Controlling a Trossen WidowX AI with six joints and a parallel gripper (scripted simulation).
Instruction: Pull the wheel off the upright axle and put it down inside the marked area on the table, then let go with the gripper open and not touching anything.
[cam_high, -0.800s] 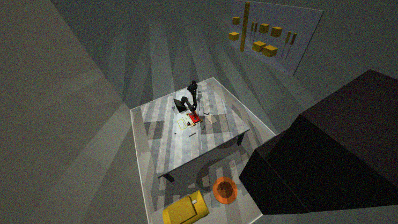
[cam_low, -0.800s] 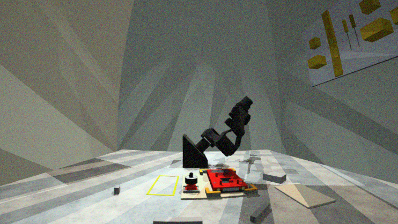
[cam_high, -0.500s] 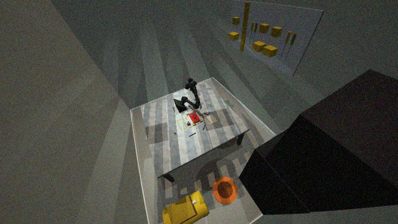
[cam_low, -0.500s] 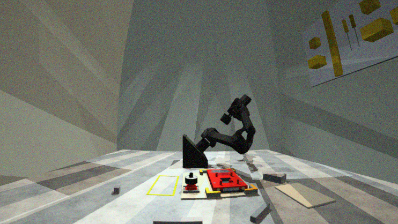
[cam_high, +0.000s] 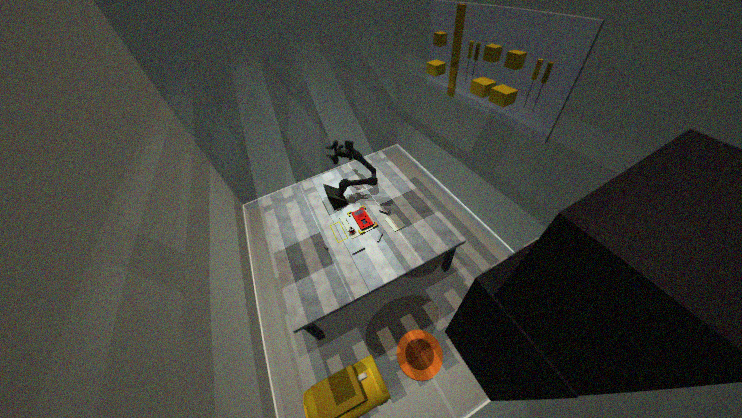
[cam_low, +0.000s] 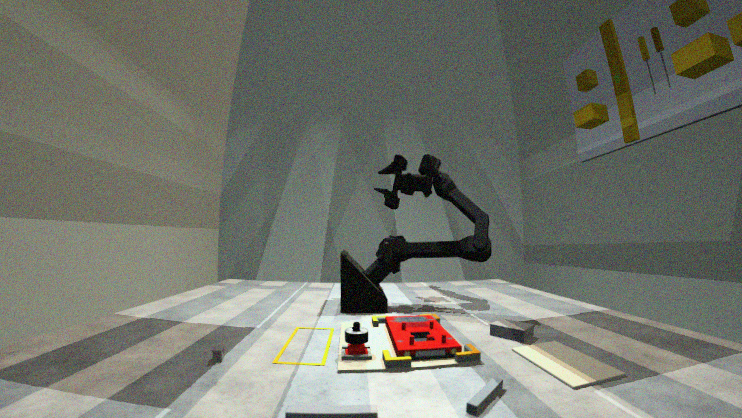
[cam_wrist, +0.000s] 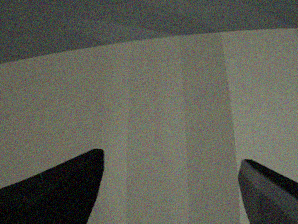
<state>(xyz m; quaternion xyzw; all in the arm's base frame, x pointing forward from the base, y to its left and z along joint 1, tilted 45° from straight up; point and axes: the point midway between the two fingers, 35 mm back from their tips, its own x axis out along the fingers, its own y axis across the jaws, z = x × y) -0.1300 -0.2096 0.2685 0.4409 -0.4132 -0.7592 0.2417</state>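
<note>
Right now the wheel is 540 mm ahead of my gripper tip, 20 mm to the right of it and 380 mm below it. Also, from my gripper tip: small grey cube 600 mm ahead, 240 mm to the right, 400 mm below; then grey block 460 mm ahead, 290 mm to the left, 400 mm below; then upright axle 540 mm ahead, 20 mm to the right, 380 mm below.
</note>
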